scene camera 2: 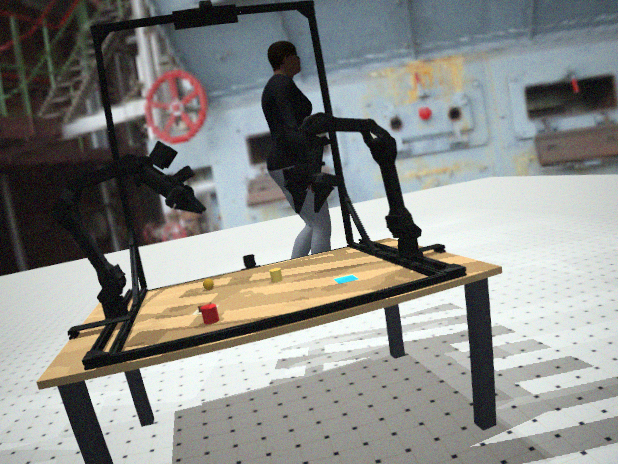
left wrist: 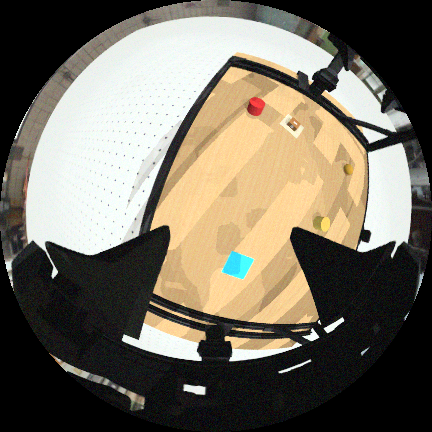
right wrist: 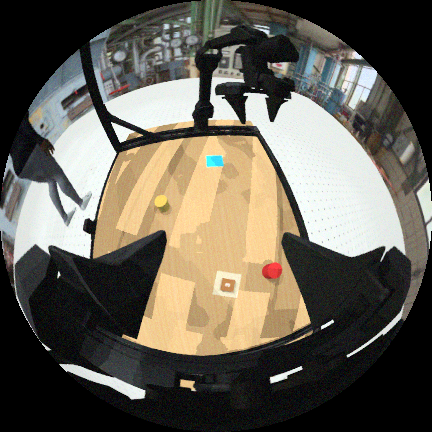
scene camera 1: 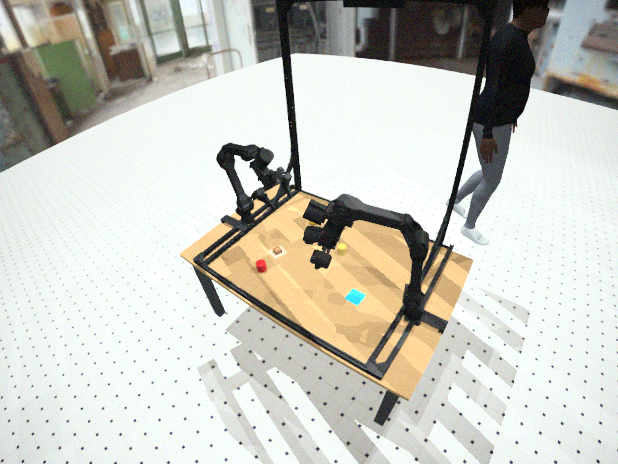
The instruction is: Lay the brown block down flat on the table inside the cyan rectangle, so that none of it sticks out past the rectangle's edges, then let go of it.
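Note:
The brown block rests on a pale square, apart from the cyan rectangle; in scene camera 2 it is mostly hidden behind the red cylinder. How it is turned is too small to tell. The cyan rectangle lies bare on the table. My left gripper is open and empty, high above the table. My right gripper is open and empty, also above the table, with the block low between its fingers' outlines in its wrist view, well below them.
A red cylinder stands close to the block. A yellow cylinder and a yellow ball are toward the back. A black frame borders the table.

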